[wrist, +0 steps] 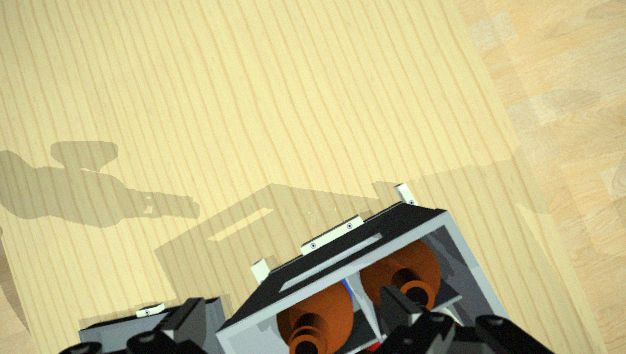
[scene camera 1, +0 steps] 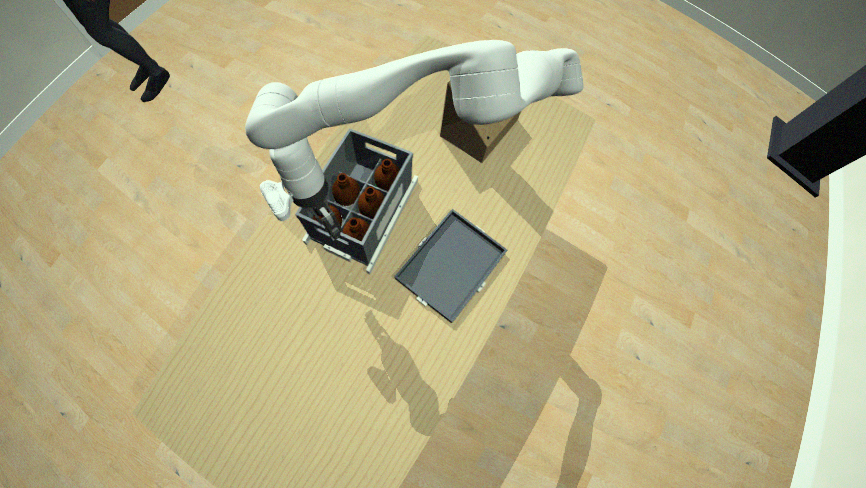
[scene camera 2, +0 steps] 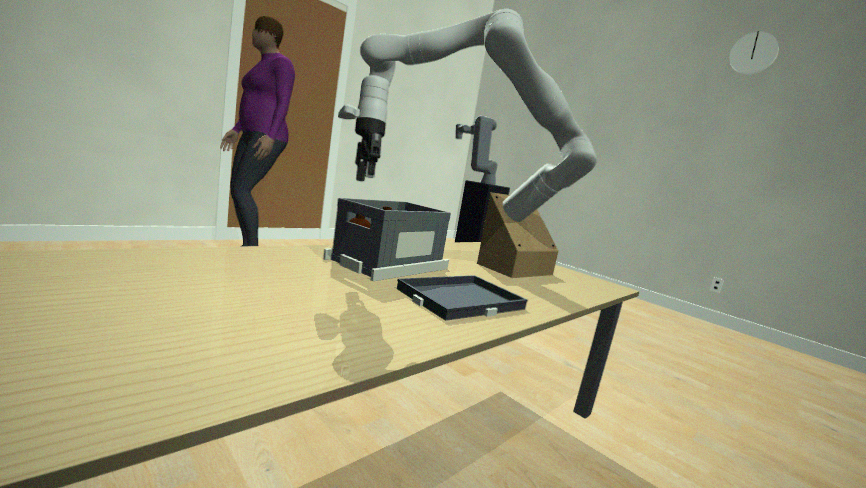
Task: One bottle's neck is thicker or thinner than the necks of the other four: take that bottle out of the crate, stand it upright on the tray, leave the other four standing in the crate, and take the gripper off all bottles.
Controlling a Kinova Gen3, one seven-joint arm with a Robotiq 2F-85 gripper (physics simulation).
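Frame: origin at the arm's base, x ahead, y left, z up, level; centimetres.
Where they show: gripper, between the fingertips: [wrist: 294, 311] [scene camera 1: 325, 223] [scene camera 2: 364, 179]; arm's base, origin of its link: [scene camera 2: 512, 210].
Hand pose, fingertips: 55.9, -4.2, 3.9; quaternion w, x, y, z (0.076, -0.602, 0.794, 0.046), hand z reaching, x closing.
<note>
Each offset is from my fingertips to the top centre of the thing, as dx, dy, dz. "spot": to the spot under its first point.
The dark grey crate {-13.8, -4.0, -6.4} [scene camera 1: 389, 210] [scene camera 2: 357, 248] [wrist: 400, 214] holds the five brown bottles upright. In scene camera 1, four bottles {-23.2, -1.4, -7.6} [scene camera 1: 386, 173] {-13.3, -8.0, -7.6} [scene camera 1: 344, 189] {-14.4, +0.1, -7.6} [scene camera 1: 370, 201] {-5.6, +2.1, -7.6} [scene camera 1: 355, 228] show well; a fifth bottle [scene camera 1: 323, 219] is partly hidden by the gripper. Two bottles [wrist: 320, 315] {-4.0, -6.7, -7.6} [wrist: 417, 255] show in the wrist view. I cannot tell which neck differs. My gripper [scene camera 1: 333, 232] [scene camera 2: 366, 177] [wrist: 294, 311] is open and empty, clearly above the crate's handle end. The dark grey tray [scene camera 1: 451, 266] [scene camera 2: 460, 294] [wrist: 125, 331] is empty, beside the crate.
White blocks {spot: +0.3, -1.2, -20.9} [scene camera 1: 336, 251] [scene camera 2: 350, 263] [wrist: 332, 235] border the crate's base. The robot's brown pedestal [scene camera 1: 478, 139] [scene camera 2: 521, 254] stands behind the crate and tray. One crate compartment, at the far left in scene camera 1, is empty. A person [scene camera 2: 263, 103] stands beyond the table.
</note>
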